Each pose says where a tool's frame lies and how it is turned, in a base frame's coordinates. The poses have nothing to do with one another.
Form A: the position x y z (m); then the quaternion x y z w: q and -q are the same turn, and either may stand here.
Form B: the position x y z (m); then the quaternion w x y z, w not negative. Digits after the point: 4 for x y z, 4 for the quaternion.
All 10 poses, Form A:
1: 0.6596, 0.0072, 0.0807, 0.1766, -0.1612, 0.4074, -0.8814
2: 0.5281, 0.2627, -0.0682, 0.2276, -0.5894, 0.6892, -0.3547
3: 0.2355, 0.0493, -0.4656, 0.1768, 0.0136, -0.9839, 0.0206
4: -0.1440, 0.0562, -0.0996, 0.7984, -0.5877, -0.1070, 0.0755
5: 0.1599, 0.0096, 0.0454, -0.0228, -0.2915, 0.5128, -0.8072
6: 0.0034, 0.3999, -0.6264, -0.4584, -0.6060, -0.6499, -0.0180
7: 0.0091, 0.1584, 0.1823, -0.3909, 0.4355, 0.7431, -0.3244
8: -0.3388, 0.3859, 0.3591, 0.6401, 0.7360, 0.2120, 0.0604
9: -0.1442, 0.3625, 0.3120, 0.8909, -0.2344, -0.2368, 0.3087
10: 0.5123, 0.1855, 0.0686, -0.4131, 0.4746, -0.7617, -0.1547
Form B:
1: 0.6596, 0.0072, 0.0807, 0.8814, -0.1766, 0.1612, -0.4074
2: 0.5281, 0.2627, -0.0682, 0.3547, -0.2276, 0.5894, -0.6892
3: 0.2355, 0.0493, -0.4656, 0.0206, 0.1768, 0.0136, -0.9839
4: -0.1440, 0.0562, -0.0996, 0.0755, 0.7984, -0.5877, -0.1070
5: 0.1599, 0.0096, 0.0454, 0.8072, 0.0228, 0.2915, -0.5128
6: 0.0034, 0.3999, -0.6264, 0.0180, 0.4584, 0.6060, 0.6499
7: 0.0091, 0.1584, 0.1823, 0.3244, 0.3909, -0.4355, -0.7431
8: -0.3388, 0.3859, 0.3591, 0.0604, 0.6401, 0.7360, 0.2120
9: -0.1442, 0.3625, 0.3120, 0.3087, 0.8909, -0.2344, -0.2368
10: 0.5123, 0.1855, 0.0686, 0.1547, 0.4131, -0.4746, 0.7617
